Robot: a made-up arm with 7 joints. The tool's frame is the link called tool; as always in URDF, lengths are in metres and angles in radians.
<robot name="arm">
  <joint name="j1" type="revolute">
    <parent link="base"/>
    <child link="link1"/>
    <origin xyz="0 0 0" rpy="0.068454 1.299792 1.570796"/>
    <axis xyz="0 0 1"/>
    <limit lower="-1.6" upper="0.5"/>
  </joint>
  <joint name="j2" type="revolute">
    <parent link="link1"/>
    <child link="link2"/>
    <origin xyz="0.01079 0.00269 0.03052" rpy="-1.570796 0 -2.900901"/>
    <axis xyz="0 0 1"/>
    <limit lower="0" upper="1.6"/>
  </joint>
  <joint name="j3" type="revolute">
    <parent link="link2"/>
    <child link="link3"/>
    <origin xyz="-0.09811 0.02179 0.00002" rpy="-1.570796 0 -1.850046"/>
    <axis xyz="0 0 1"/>
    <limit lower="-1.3" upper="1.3"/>
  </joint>
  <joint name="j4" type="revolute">
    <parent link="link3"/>
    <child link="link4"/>
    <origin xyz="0 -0.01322 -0.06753" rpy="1.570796 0 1.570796"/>
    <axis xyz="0 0 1"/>
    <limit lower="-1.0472" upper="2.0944"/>
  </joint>
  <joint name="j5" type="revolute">
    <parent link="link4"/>
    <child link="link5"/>
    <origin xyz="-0.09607 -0.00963 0.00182" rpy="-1.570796 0 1.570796"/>
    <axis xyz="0 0 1"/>
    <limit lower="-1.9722" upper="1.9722"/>
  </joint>
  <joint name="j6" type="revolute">
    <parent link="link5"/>
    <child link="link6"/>
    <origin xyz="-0.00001 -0.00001 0.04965" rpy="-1.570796 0 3.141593"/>
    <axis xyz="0 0 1"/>
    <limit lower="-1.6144" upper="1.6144"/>
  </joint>
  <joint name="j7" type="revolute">
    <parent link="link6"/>
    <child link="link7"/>
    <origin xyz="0.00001 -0.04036 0.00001" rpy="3.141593 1.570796 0"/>
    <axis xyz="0 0 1"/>
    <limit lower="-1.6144" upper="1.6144"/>
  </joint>
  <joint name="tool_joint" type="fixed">
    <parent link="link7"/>
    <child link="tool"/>
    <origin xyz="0 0 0" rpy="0 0 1.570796"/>
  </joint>
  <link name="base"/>
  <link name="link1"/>
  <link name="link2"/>
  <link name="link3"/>
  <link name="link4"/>
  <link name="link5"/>
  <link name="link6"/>
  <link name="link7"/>
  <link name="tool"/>
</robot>
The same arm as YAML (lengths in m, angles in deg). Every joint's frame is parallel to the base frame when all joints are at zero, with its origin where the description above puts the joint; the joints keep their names.
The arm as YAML. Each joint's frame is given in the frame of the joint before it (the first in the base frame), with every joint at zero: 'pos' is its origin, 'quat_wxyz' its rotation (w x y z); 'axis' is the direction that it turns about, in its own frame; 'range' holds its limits. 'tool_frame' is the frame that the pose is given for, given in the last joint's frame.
length_unit: m
angle_unit: deg
joints:
  - joint: j1
    pos: [0.0, 0.0, 0.0]
    quat_wxyz: [1.0, 0.0, 0.0, 0.0]
    axis: [0.068403, 0.961235, 0.26711]
    range: [-91.67, 28.65]
  - joint: j2
    pos: [-0.0006, 0.0324, -0.0022]
    quat_wxyz: [1.0, 0.0, 0.0, 0.0]
    axis: [0.968889, -0.0002, -0.247497]
    range: [0.0, 91.67]
  - joint: j3
    pos: [-0.0248, 0.0061, -0.0972]
    quat_wxyz: [1.0, 0.0, 0.0, 0.0]
    axis: [0.247497, -0.0001, 0.968889]
    range: [-74.48, 74.48]
  - joint: j4
    pos: [-0.0039, 0.0, -0.0687]
    quat_wxyz: [1.0, 0.0, 0.0, 0.0]
    axis: [0.0002, 1.0, 0.0]
    range: [-60.0, 120.0]
  - joint: j5
    pos: [0.0907, 0.0018, -0.0331]
    quat_wxyz: [1.0, 0.0, 0.0, 0.0]
    axis: [0.968889, -0.0002, -0.247497]
    range: [-113.0, 113.0]
  - joint: j6
    pos: [0.0481, 0.0, -0.0123]
    quat_wxyz: [1.0, 0.0, 0.0, 0.0]
    axis: [0.0002, 1.0, 0.0]
    range: [-92.5, 92.5]
  - joint: j7
    pos: [0.0391, 0.0, -0.01]
    quat_wxyz: [1.0, 0.0, 0.0, 0.0]
    axis: [0.247497, -0.0001, 0.968889]
    range: [-92.5, 92.5]
tool_frame:
  pos: [0.0, 0.0, 0.0]
  quat_wxyz: [0.992194, 0.000018, 0.124702, -0.000099]

